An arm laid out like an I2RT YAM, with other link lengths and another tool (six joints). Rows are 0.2 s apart.
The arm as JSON. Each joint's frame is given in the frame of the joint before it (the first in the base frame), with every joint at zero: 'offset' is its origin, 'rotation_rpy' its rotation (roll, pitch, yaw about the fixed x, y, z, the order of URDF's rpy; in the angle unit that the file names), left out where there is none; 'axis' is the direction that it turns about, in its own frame. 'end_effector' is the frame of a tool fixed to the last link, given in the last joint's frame.
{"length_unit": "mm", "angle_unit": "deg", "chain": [
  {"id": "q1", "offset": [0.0, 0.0, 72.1], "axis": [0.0, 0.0, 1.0]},
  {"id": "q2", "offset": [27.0, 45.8, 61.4], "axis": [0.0, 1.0, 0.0]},
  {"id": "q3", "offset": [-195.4, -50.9, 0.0], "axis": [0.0, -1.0, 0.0]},
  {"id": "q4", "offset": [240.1, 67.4, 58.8], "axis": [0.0, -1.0, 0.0]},
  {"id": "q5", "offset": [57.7, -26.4, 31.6], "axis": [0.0, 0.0, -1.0]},
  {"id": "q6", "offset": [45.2, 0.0, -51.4], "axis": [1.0, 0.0, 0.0]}
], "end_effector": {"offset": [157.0, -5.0, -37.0], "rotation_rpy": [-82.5, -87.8, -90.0]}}
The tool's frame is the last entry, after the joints.
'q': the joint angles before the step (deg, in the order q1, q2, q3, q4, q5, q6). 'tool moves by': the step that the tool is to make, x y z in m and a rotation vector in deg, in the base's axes. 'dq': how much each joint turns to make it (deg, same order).
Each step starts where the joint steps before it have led.
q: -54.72, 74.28, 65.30, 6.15, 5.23, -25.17
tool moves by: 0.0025, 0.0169, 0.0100, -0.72, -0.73, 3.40
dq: -0.03, -4.42, -2.03, -1.38, -3.43, 0.04
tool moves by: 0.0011, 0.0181, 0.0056, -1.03, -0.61, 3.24
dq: 0.00, -4.95, -3.39, -0.37, -3.23, -0.17
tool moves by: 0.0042, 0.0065, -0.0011, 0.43, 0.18, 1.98
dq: 0.03, -0.81, -0.30, -0.96, -1.95, 0.07
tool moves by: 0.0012, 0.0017, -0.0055, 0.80, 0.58, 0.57
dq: -0.01, 0.02, -0.23, -0.74, -0.58, -0.03
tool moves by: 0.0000, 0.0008, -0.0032, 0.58, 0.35, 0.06
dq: 0.05, 0.02, -0.02, -0.63, -0.01, 0.05
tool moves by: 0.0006, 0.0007, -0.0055, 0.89, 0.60, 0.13
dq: 0.10, 0.29, 0.03, -0.81, -0.03, 0.02
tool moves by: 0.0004, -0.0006, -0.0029, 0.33, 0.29, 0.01
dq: 0.00, 0.33, 0.00, -0.10, -0.01, -0.05
